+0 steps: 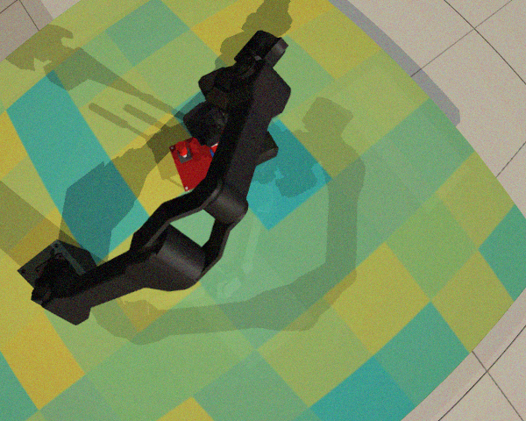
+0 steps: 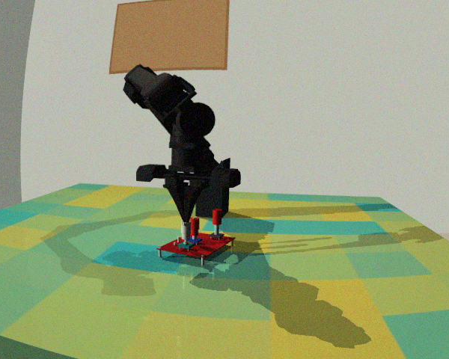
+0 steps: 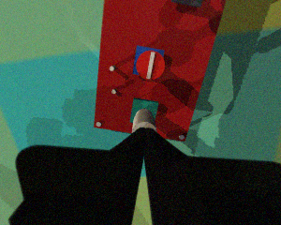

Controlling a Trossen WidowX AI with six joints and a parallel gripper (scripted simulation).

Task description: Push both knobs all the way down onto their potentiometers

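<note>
Now: the grey knob 1 cm below my gripper tip. From my gripper tip the other things lie so: red knob: 5 cm behind, 2 cm below.
</note>
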